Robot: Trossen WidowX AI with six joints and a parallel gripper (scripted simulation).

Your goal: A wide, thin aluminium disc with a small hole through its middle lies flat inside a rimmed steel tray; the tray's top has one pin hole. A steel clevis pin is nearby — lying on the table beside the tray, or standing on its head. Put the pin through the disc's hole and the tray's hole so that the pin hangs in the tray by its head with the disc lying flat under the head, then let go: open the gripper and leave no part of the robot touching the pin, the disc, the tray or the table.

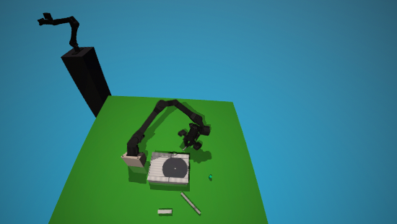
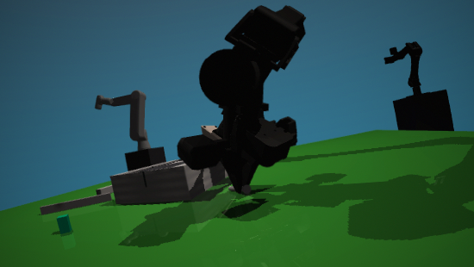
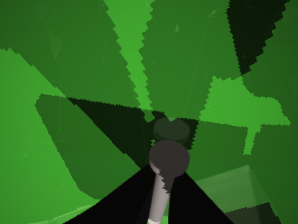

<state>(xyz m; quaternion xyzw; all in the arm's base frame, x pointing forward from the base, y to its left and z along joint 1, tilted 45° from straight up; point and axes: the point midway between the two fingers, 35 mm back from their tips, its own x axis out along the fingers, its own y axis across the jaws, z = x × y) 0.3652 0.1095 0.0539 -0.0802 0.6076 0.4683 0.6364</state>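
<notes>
Now: gripper tip 18 cm to the left of the round disc, 8 cm past it and 5 cm below it. Round my gripper tip: rimmed steel tray (17 cm to the right, 12 cm behind, 4 cm above); steel clevis pin (1 cm to the right, 1 cm behind); small teal block (23 cm to the right, 15 cm ahead, 1 cm above).
</notes>
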